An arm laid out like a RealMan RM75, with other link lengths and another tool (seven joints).
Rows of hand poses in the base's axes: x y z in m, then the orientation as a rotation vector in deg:
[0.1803, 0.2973, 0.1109, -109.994, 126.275, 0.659]
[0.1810, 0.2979, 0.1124, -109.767, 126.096, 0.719]
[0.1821, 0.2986, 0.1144, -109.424, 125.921, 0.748]
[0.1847, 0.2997, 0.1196, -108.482, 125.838, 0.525]
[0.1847, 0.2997, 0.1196, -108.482, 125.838, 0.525]
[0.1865, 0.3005, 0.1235, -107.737, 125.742, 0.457]
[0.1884, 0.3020, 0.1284, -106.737, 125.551, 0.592]
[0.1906, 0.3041, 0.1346, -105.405, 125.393, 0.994]
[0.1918, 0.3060, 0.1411, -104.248, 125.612, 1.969]
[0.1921, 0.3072, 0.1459, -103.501, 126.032, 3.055]
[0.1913, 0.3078, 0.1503, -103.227, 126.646, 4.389]
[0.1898, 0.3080, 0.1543, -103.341, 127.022, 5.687]
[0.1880, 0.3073, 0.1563, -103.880, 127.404, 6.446]
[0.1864, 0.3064, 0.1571, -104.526, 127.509, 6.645]
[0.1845, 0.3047, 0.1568, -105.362, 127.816, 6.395]
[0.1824, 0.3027, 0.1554, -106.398, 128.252, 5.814]
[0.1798, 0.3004, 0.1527, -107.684, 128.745, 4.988]
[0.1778, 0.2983, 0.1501, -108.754, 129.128, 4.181]
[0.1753, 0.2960, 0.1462, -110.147, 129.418, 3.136]
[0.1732, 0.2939, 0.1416, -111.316, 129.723, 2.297]
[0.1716, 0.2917, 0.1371, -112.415, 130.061, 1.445]
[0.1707, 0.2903, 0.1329, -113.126, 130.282, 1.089]
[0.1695, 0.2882, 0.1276, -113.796, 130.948, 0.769]
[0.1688, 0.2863, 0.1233, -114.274, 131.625, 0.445]
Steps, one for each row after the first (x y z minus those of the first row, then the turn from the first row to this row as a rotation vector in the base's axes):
[0.0007, 0.0006, 0.0015, 0.221, -0.184, -0.033]
[0.0018, 0.0013, 0.0035, 0.478, -0.432, -0.130]
[0.0044, 0.0024, 0.0087, 0.848, -1.010, -0.595]
[0.0044, 0.0024, 0.0087, 0.848, -1.010, -0.595]
[0.0062, 0.0032, 0.0126, 1.209, -1.435, -0.945]
[0.0081, 0.0047, 0.0175, 1.836, -1.940, -1.372]
[0.0103, 0.0068, 0.0237, 2.741, -2.449, -1.972]
[0.0115, 0.0087, 0.0302, 3.680, -2.379, -2.607]
[0.0118, 0.0099, 0.0350, 4.384, -1.946, -3.107]
[0.0110, 0.0105, 0.0394, 4.893, -1.065, -3.421]
[0.0095, 0.0107, 0.0434, 5.309, -0.173, -3.425]
[0.0077, 0.0100, 0.0454, 5.247, 0.651, -3.248]
[0.0061, 0.0091, 0.0462, 4.990, 1.087, -2.937]
[0.0042, 0.0074, 0.0459, 4.325, 1.513, -2.649]
[0.0021, 0.0054, 0.0445, 3.341, 1.951, -2.340]
[-0.0005, 0.0031, 0.0418, 2.092, 2.423, -1.947]
[-0.0025, 0.0010, 0.0392, 1.009, 2.752, -1.621]
[-0.0050, -0.0013, 0.0353, -0.300, 3.070, -1.111]
[-0.0071, -0.0034, 0.0307, -1.408, 3.400, -0.710]
[-0.0087, -0.0056, 0.0262, -2.505, 3.722, -0.364]
[-0.0096, -0.0070, 0.0220, -3.119, 4.022, -0.128]
[-0.0108, -0.0091, 0.0167, -3.902, 4.588, -0.103]
[-0.0115, -0.0110, 0.0124, -4.599, 5.072, -0.178]

